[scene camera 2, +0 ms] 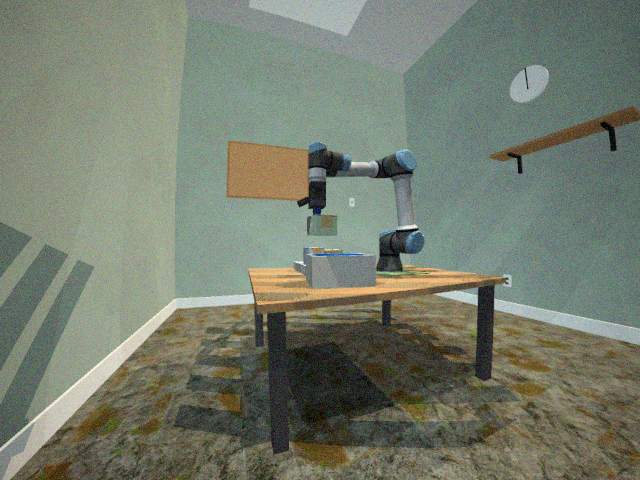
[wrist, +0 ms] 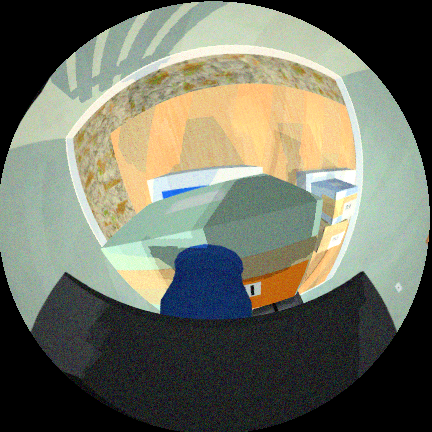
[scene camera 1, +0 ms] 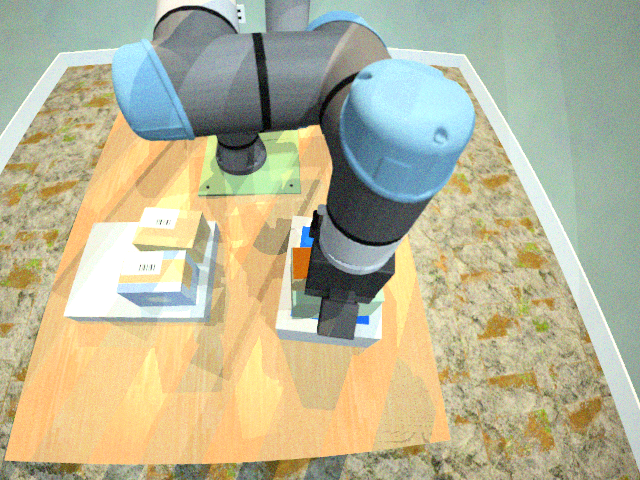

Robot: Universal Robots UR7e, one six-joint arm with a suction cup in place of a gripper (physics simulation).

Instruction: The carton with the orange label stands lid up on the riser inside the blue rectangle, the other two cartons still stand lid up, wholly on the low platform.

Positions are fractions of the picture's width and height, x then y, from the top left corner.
Scene:
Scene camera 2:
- riser with blue rectangle: 0.53,0.56, on the table
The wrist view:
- my suction cup: 0.48,0.66
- carton with orange label: 0.63,0.52, held by my suction cup
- riser with blue rectangle: 0.39,0.43
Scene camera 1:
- carton with orange label: 0.48,0.64
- riser with blue rectangle: 0.58,0.69

